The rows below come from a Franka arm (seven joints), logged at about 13 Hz.
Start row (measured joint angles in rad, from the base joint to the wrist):
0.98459, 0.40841, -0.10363, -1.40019, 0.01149, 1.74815, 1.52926
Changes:
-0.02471, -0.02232, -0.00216, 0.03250, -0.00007, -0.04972, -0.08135
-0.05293, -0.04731, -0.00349, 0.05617, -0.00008, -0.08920, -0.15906
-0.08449, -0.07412, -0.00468, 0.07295, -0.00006, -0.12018, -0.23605
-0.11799, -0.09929, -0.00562, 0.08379, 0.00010, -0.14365, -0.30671
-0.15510, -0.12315, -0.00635, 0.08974, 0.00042, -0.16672, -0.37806
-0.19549, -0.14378, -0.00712, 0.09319, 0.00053, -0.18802, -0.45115
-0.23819, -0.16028, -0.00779, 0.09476, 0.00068, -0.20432, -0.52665
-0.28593, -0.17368, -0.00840, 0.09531, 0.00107, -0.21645, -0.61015
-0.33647, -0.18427, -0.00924, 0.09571, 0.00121, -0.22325, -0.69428
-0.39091, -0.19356, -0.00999, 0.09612, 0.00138, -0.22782, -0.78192
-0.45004, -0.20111, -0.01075, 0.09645, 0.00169, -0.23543, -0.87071
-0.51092, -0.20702, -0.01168, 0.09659, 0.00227, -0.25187, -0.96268
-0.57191, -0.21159, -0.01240, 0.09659, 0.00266, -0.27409, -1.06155
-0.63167, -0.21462, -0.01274, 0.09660, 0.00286, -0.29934, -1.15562
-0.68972, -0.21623, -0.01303, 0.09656, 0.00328, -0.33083, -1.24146
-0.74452, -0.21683, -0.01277, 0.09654, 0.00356, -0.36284, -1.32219
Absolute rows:
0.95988, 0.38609, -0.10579, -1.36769, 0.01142, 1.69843, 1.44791
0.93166, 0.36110, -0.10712, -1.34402, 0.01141, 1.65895, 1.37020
0.90010, 0.33429, -0.10831, -1.32724, 0.01143, 1.62797, 1.29321
0.86660, 0.30912, -0.10925, -1.31640, 0.01159, 1.60450, 1.22255
0.82949, 0.28526, -0.10998, -1.31045, 0.01191, 1.58143, 1.15120
0.78910, 0.26463, -0.11075, -1.30700, 0.01202, 1.56013, 1.07811
0.74640, 0.24813, -0.11142, -1.30543, 0.01217, 1.54383, 1.00261
0.69866, 0.23473, -0.11203, -1.30488, 0.01256, 1.53170, 0.91911
0.64812, 0.22414, -0.11287, -1.30448, 0.01270, 1.52490, 0.83498
0.59368, 0.21485, -0.11362, -1.30407, 0.01287, 1.52033, 0.74734
0.53455, 0.20730, -0.11438, -1.30374, 0.01318, 1.51272, 0.65855
0.47367, 0.20139, -0.11531, -1.30360, 0.01376, 1.49628, 0.56658
0.41268, 0.19682, -0.11603, -1.30360, 0.01415, 1.47406, 0.46771
0.35292, 0.19379, -0.11637, -1.30359, 0.01435, 1.44881, 0.37364
0.29487, 0.19218, -0.11666, -1.30363, 0.01477, 1.41732, 0.28780
0.24007, 0.19158, -0.11640, -1.30365, 0.01505, 1.38531, 0.20707

